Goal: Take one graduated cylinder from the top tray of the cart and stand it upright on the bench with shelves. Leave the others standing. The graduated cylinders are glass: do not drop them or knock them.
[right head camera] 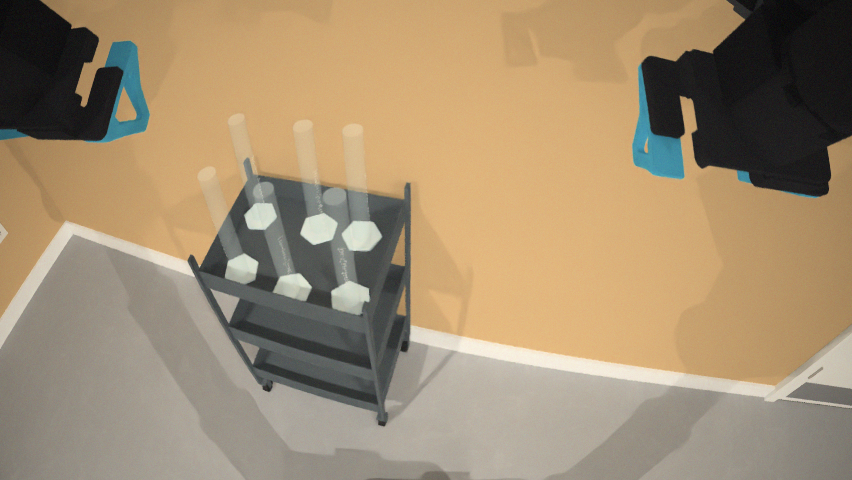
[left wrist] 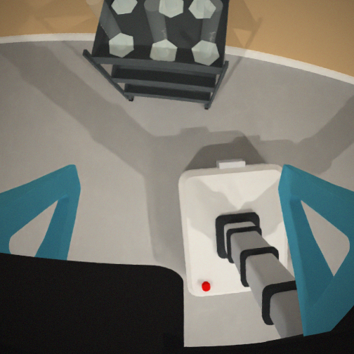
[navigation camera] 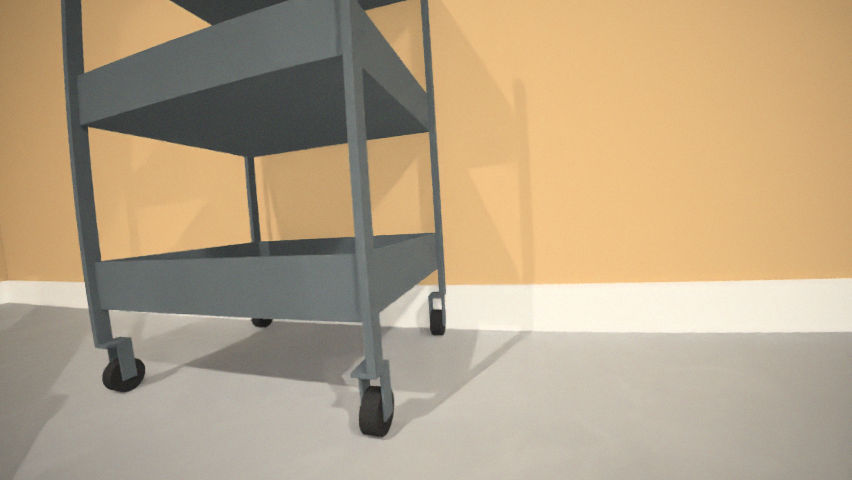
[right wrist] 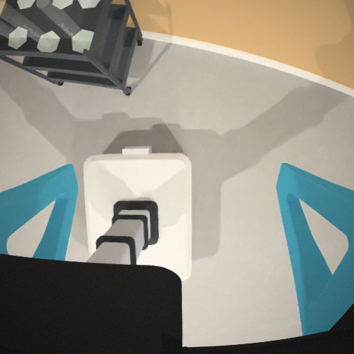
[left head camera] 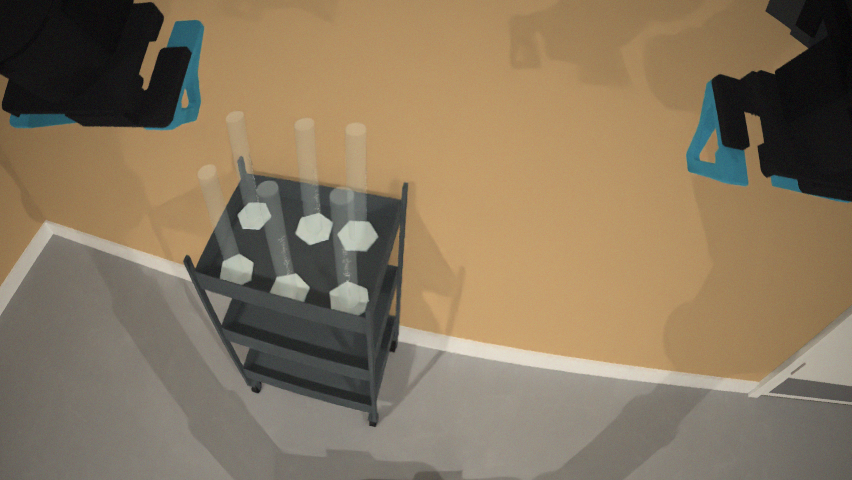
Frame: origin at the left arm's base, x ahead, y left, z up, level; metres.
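Where they show: left gripper, fingertip midpoint: [right head camera: 103, 123] [left head camera: 143, 111]; right gripper, fingertip midpoint: [right head camera: 690, 163] [left head camera: 733, 170].
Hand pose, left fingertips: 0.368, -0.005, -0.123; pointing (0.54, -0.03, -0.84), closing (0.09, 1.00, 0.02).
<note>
Things, the pixels of their top centre, and the offset from my left fingertips, as dx, dy, dz. "spot": a spot on its surface instead.
- cart's top tray, surface spot: [left head camera: 250, 292] spot: +0.342, +0.121, -0.767
- front-right cylinder, surface spot: [left head camera: 349, 298] [right head camera: 349, 298] spot: +0.346, -0.106, -0.774
Several clear graduated cylinders with pale hexagonal bases stand upright in two rows on the cart's top tray [left head camera: 250, 292] [right head camera: 262, 292] [left wrist: 190, 67]. The front-right cylinder [left head camera: 349, 298] [right head camera: 350, 296] [left wrist: 205, 52] [right wrist: 83, 40] is near the tray's front edge. My left gripper [left head camera: 110, 116] [right head camera: 59, 132] [left wrist: 179, 175] is open and empty, up and left of the cart in the head views. My right gripper [left head camera: 766, 169] [right head camera: 715, 169] [right wrist: 176, 174] is open and empty, far right of the cart. Neither touches a cylinder. The bench with shelves cannot be made out.
The dark grey cart [navigation camera: 357, 178] stands on casters close to the orange wall [left head camera: 536, 208] [navigation camera: 655, 149]. A white panel with a small handle [left head camera: 834, 351] [right head camera: 834, 363] is at the right edge. My white base [left wrist: 210, 200] [right wrist: 175, 200] is below the cart in the wrist views.
</note>
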